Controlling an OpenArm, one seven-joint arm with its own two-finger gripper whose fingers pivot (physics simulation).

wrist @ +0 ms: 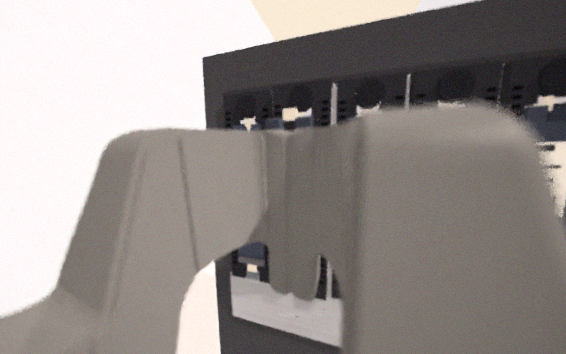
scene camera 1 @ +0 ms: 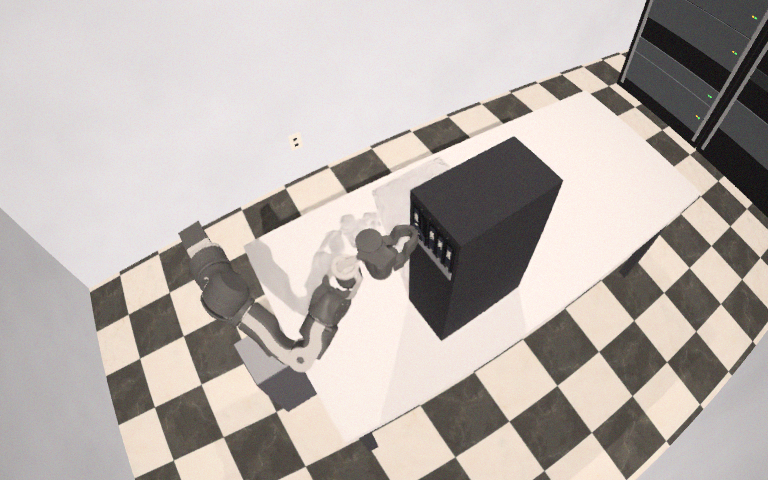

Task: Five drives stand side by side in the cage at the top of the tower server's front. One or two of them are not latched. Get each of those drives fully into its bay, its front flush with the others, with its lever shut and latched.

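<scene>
The black tower server (scene camera 1: 481,226) (wrist: 350,42) stands on the table with five drives side by side in its front cage. In the wrist view the leftmost drive (wrist: 247,122) and the second drive (wrist: 296,117) show their tops above my fingers. A cream lever end on the second drive looks offset from its latch; the rest of that lever is hidden. The third drive (wrist: 369,95), fourth drive (wrist: 454,87) and rightmost drive (wrist: 547,117) are partly covered. My gripper (scene camera 1: 417,233) (wrist: 299,209) is shut and empty, its tips at the second drive's front. Contact and flushness cannot be told.
The white table (scene camera 1: 600,152) carries the server. The cage's light lower ledge (wrist: 285,305) runs below the drives, and thin metal dividers (wrist: 334,102) stand between some bays. A server rack (scene camera 1: 671,53) stands on the floor at the far right.
</scene>
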